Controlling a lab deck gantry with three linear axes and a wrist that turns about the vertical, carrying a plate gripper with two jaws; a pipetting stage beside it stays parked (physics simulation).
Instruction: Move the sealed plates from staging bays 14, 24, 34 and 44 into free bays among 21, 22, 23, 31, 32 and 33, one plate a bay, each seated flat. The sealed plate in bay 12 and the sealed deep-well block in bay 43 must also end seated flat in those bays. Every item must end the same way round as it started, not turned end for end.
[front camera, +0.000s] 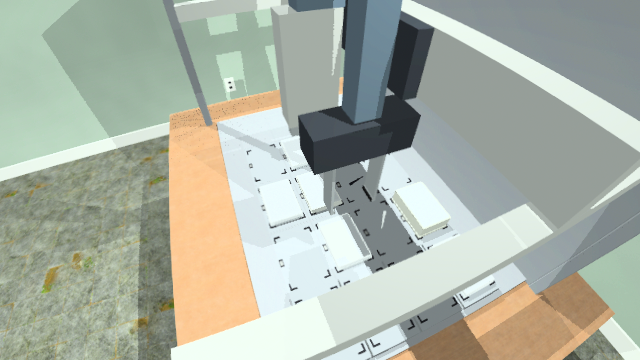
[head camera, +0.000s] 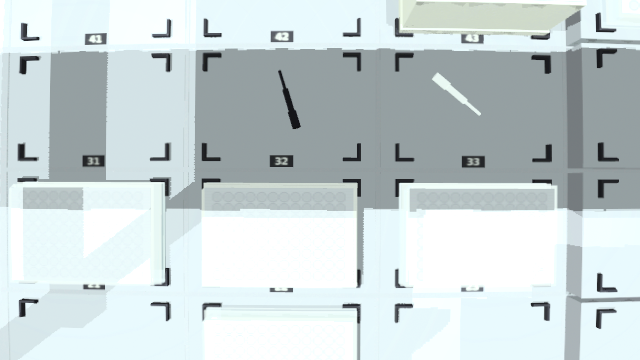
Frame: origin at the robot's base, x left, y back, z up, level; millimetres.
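Seen in the pictures: gripper, fingertip midpoint: (front camera: 349, 200); robot's base, origin of the base link: (front camera: 247, 152).
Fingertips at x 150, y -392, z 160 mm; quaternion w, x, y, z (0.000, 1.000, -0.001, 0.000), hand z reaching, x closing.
Offsets run from my fingertips to a thing's top centre. "spot": to the spot under its first point.
My gripper (front camera: 351, 206) is open and empty, with its jaws above the row-2 and row-3 bays in the front view. Pale sealed plates lie flat in bay 21 @[spot: dx -18, dy +325, dz -145 mm] (front camera: 293, 151) (head camera: 85, 235), bay 22 @[spot: dx -19, dy +165, dz -145 mm] (front camera: 311, 189) (head camera: 280, 245) and bay 23 @[spot: dx -10, dy -3, dz -145 mm] (front camera: 340, 240) (head camera: 477, 245). Another sealed plate @[dx -107, dy +164, dz -146 mm] (front camera: 280, 201) (head camera: 280, 340) lies in bay 12. The taller cream deep-well block @[dx +214, dy +0, dz -118 mm] (front camera: 421, 206) (head camera: 482, 17) stands in bay 43. A plate @[dx +214, dy -164, dz -131 mm] (front camera: 480, 288) (head camera: 631, 11) shows partly in bay 44. No plate shows in the visible parts of bays 14, 24 and 34.
A black slim tool @[dx +113, dy +158, dz -152 mm] (front camera: 356, 180) (head camera: 289, 100) lies in bay 32 and a white one @[dx +117, dy +15, dz -152 mm] (front camera: 383, 220) (head camera: 456, 94) in bay 33. Bay 31 shows corner marks. The pale frame rail (front camera: 400, 285) crosses in front, and a grey side panel (front camera: 500, 130) stands at the right.
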